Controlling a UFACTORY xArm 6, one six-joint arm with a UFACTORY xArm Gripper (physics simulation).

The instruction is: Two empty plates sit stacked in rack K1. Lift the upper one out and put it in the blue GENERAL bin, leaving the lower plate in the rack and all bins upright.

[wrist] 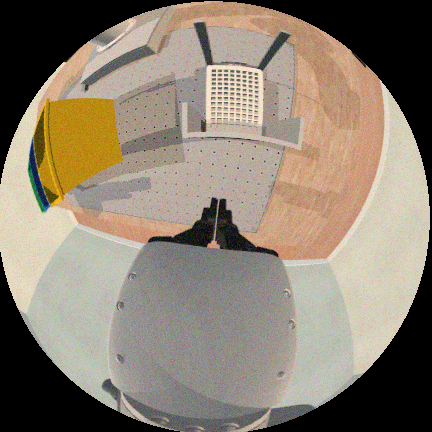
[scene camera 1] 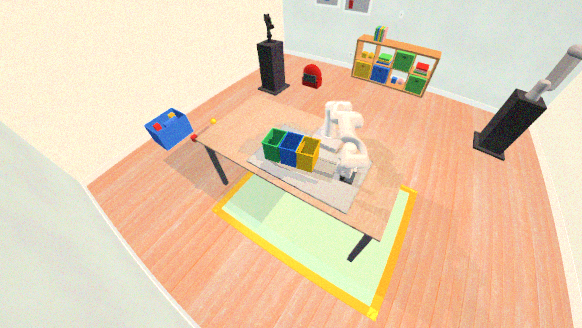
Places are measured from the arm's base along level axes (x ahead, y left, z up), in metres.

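Pixels of known places: gripper, fingertip midpoint: (wrist: 217, 208) (scene camera 1: 341, 179); arm's base at its link origin: (scene camera 1: 328, 134).
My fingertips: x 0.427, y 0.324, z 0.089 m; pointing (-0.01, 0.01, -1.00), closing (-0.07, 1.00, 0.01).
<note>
Ahead of a thing's pixels: the offset from my fingertips to its top centre. "spot": to the spot under its first point. Level surfaces: height alone.
A cream perforated plate @(dx -0.149, dy -0.002, dz -0.074 m) (wrist: 234, 95) lies in rack K1 @(spot: dx -0.095, dy +0.050, dz +0.009 m) (wrist: 287, 139) in the wrist view. Whether it rests on a second plate cannot be made out. The rack has two dark upright guides at the far end and a grey wall nearest the gripper. My gripper (wrist: 217, 208) (scene camera 1: 345, 179) is shut and empty, outside that wall and over the pegboard. The blue bin @(dx -0.058, dy -0.441, dz +0.058 m) (scene camera 1: 291, 150) stands upright between the green bin @(dx -0.023, dy -0.571, dz +0.058 m) (scene camera 1: 274, 145) and the yellow bin @(dx -0.087, dy -0.314, dz +0.058 m) (scene camera 1: 308, 154). In the wrist view, a thin strip of the blue bin shows behind the yellow bin (wrist: 87, 142).
The bins stand to the left of the rack in the wrist view, on the grey perforated board @(dz -0.121 m) (wrist: 227, 165) (scene camera 1: 327, 195). The board lies on the wooden table @(dz -0.135 m) (scene camera 1: 230, 122). The robot's base plate (wrist: 120, 52) is at the upper left of the wrist view.
</note>
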